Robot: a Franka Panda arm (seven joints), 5 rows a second.
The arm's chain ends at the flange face. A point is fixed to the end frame.
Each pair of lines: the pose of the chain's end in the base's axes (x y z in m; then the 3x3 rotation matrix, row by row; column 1 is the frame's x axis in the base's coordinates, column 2 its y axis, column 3 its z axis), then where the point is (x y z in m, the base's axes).
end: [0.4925, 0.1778, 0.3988], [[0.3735, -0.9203, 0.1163], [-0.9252, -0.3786, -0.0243], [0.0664, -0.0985, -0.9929]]
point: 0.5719 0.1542 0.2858
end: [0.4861, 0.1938, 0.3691], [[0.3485, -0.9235, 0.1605], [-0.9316, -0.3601, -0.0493], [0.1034, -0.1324, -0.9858]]
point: 0.5700 0.1659 0.2604
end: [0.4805, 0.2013, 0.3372], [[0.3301, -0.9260, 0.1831], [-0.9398, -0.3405, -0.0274], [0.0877, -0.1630, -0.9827]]
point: 0.5664 0.1747 0.2298
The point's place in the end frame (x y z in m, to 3 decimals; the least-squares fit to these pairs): 0.044 -0.053 0.122
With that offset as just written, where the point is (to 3 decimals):
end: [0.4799, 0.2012, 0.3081], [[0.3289, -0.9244, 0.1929], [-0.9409, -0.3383, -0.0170], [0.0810, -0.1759, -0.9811]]
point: 0.567 0.176 0.201
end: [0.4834, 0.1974, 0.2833], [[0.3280, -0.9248, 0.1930], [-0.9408, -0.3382, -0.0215], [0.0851, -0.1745, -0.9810]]
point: 0.570 0.171 0.177
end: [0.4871, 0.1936, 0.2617], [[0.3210, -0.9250, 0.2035], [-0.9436, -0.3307, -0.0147], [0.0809, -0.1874, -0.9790]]
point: 0.575 0.168 0.156
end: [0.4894, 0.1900, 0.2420], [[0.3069, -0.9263, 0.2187], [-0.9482, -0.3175, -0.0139], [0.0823, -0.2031, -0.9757]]
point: 0.579 0.163 0.137
